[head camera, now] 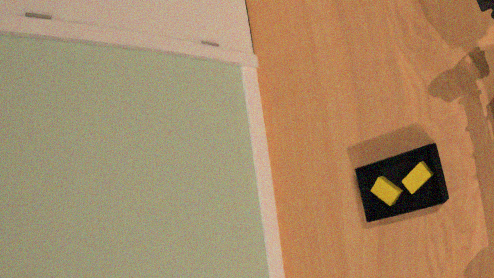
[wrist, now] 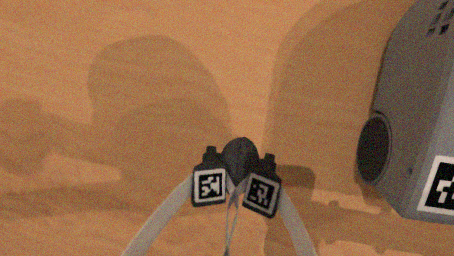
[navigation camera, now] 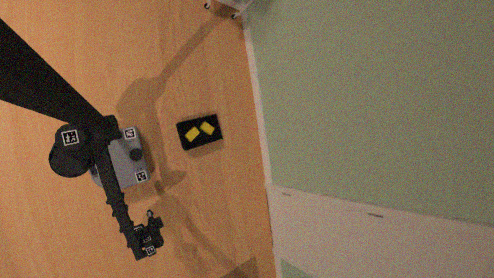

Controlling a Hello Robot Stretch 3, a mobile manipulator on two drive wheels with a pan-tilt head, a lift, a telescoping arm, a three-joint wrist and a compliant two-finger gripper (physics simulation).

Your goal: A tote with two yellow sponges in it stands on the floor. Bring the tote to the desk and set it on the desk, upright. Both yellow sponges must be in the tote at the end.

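Where they show: gripper, between the fingertips: (wrist: 241, 155) (navigation camera: 149, 212); robot's base, origin of its link: (navigation camera: 135, 154).
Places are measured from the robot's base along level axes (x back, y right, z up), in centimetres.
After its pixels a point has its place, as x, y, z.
The black tote (head camera: 361, 192) @[-62.4, -4.0, 9.6] (navigation camera: 182, 138) @[-32.8, -2.6, 7.5] stands upright on the floor. Two yellow sponges lie in it: one sponge (head camera: 385, 191) (navigation camera: 192, 134) and another sponge (head camera: 417, 177) (navigation camera: 207, 128). My gripper (navigation camera: 154, 220) @[2.2, 34.1, 21.6] (wrist: 241, 155) @[2.2, 34.1, 21.6] is shut, with its fingertips together and nothing between them. It hangs above the floor, apart from the tote, which is above and to the right of it in the navigation view. The tote does not show in the wrist view. The desk does not show in the current views.
A green wall (head camera: 130, 150) @[-109.1, 24.6, 68.3] (navigation camera: 375, 100) @[-111.5, -2.4, 104.5] with a pale baseboard (head camera: 260, 140) @[-107.6, 26.8, 4.3] (navigation camera: 260, 120) @[-110.1, -2.4, 5.2] runs beside the tote. A pale door (head camera: 125, 17) @[-103.2, 72.1, 68.9] (navigation camera: 330, 240) @[-100.8, 99.2, 70.8] adjoins it. Part of a wheeled cart shows at the navigation view's top edge. My grey base (navigation camera: 120, 162) @[9.0, 1.8, 16.0] (wrist: 415, 100) @[7.8, 17.1, 12.1] stands near the tote.
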